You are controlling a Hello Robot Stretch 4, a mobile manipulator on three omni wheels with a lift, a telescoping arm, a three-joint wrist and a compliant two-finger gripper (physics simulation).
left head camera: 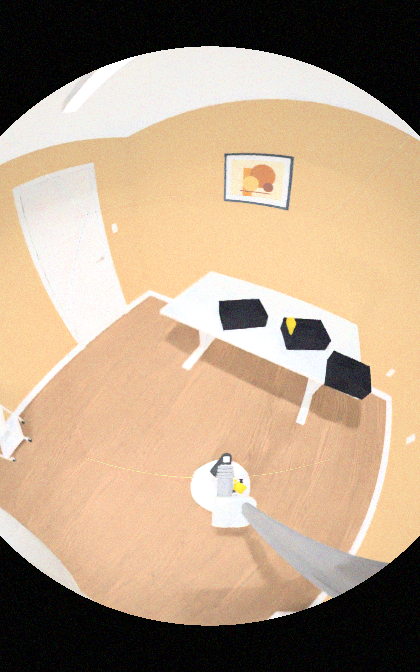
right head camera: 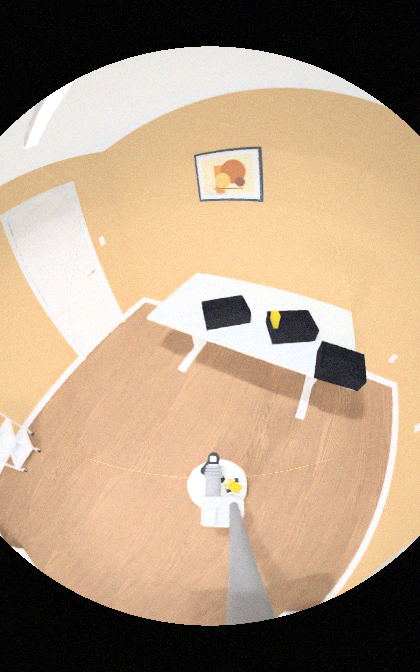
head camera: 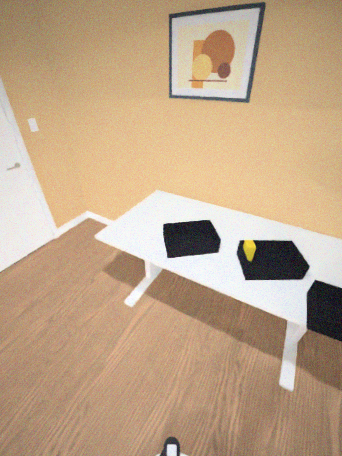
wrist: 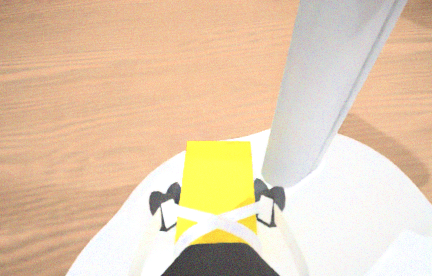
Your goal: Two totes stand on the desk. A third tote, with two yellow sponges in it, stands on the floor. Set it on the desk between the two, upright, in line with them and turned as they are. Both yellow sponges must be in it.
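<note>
My gripper is shut on a yellow sponge, its fingertips against both long sides, over the robot's round white base. Three black totes are at the desk: the left one, the middle one and the right one, at the desk's right front corner. Another yellow sponge stands up at the middle tote's left end. The insides are too dark to read.
The white desk stands against the wall. A pale upright column rises from the base, right of the held sponge in the wrist view. A white cart stands at the far left of both side head views.
</note>
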